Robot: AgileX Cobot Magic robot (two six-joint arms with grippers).
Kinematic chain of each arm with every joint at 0, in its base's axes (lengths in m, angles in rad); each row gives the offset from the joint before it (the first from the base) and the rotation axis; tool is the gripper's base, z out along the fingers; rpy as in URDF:
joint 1: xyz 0 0 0.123 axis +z
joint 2: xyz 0 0 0 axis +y
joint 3: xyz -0.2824 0 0.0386 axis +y
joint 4: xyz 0.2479 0 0.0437 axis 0.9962 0 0.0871
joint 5: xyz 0 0 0 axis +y
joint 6: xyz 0.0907 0 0.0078 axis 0.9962 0 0.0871
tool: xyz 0 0 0 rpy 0 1.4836 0
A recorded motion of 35 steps. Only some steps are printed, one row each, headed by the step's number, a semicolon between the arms.
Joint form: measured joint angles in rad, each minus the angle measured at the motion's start. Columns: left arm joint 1, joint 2, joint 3, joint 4, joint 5, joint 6; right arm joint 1, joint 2, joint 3, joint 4, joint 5, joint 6.
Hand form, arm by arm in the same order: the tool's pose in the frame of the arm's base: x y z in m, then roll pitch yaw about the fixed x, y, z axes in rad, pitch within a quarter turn. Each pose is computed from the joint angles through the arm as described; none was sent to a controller.
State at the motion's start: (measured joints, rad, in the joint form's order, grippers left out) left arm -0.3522 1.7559 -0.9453 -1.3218 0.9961 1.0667; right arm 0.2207 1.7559 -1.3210 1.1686 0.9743 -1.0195
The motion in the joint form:
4: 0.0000 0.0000 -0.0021 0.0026 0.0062 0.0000; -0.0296 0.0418 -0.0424 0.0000 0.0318 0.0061
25: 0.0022 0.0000 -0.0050 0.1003 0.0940 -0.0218; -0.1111 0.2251 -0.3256 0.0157 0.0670 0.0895
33: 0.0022 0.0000 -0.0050 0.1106 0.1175 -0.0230; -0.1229 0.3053 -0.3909 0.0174 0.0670 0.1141
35: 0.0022 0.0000 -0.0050 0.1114 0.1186 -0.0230; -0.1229 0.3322 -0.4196 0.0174 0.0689 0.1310
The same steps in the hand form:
4: 0.2717 -0.1791 0.1977 -2.1705 0.4298 2.8266; 0.3595 0.1417 0.2799 2.3159 0.7567 -2.8517
25: 0.2619 -0.1764 0.1965 -2.1842 0.3884 2.7073; 0.4232 0.1198 0.2865 2.2373 0.7811 -3.0003
33: 0.2597 -0.1762 0.1969 -2.1759 0.3799 2.6877; 0.4423 0.1166 0.2698 2.2202 0.7467 -3.0352
35: 0.2596 -0.1762 0.1969 -2.1757 0.3795 2.6865; 0.4484 0.1173 0.2657 2.2103 0.7343 -3.0477

